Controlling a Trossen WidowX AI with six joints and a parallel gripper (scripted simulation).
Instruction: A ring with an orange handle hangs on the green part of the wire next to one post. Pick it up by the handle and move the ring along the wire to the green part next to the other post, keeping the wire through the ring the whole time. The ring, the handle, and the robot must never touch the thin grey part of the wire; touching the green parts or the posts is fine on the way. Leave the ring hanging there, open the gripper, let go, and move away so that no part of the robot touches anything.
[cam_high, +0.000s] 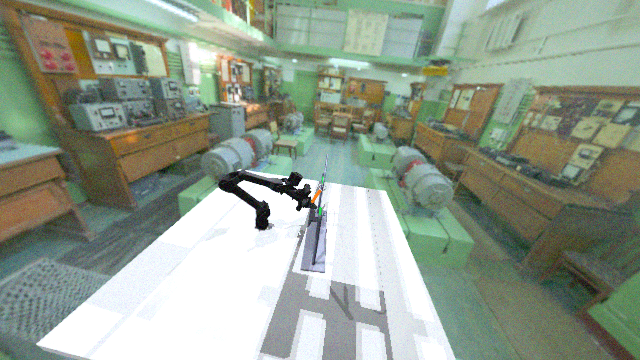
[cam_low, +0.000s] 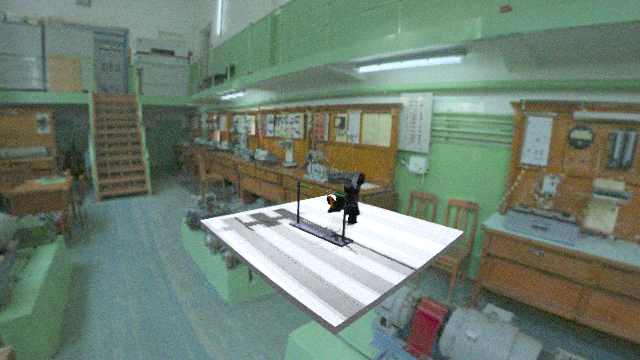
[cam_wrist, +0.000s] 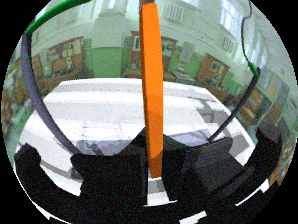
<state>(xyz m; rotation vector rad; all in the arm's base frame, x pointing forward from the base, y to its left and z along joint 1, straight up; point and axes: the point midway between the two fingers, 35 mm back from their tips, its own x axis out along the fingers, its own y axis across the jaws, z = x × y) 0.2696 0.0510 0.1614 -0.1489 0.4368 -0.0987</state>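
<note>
Now: gripper tip 10 mm to the right of the ring with orange handle and 90 mm below it.
</note>
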